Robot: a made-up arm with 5 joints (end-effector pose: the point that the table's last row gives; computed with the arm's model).
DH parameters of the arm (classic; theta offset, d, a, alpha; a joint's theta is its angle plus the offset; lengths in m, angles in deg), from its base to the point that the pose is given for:
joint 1: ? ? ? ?
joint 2: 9.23 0.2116 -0.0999 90
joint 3: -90 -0.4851 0.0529 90
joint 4: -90 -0.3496 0.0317 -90
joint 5: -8.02 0 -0.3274 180
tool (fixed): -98.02 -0.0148 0 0
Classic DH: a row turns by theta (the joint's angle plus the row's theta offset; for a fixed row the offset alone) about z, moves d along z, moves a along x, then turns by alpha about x.
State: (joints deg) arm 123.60 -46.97 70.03 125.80 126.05
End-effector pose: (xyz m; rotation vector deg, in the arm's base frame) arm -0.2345 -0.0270 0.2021 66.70 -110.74 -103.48
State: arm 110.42 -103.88 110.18 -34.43 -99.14
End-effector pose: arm -0.3562 0.3285 0.8308 -74.51 -110.05 96.56
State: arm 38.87 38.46 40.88 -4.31 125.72
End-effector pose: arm -0.8602 0.0125 0.2100 40.28 12.54 -44.72
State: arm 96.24 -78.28 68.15 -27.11 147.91
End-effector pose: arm -0.3424 0.4412 0.3636 79.61 17.73 -95.09
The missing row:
joint 1: -9.23 0 -0.2331 0
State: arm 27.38 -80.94 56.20 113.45 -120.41
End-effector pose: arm 0.3532 -0.2147 0.5691 -39.10 95.20 -8.17
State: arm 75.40 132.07 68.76 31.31 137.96
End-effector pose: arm 0.1202 -0.8728 0.2342 36.43 64.24 41.21
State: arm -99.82 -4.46 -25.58 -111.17 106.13
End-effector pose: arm 0.5486 0.1683 0.2232 -120.78 -20.79 72.85
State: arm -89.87 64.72 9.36 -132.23 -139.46
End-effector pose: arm 0.5116 0.3268 0.4796 14.65 -148.87 62.25
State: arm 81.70 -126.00 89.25 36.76 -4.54
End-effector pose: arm -0.0432 0.0945 0.6338 -64.82 -69.45 -59.15
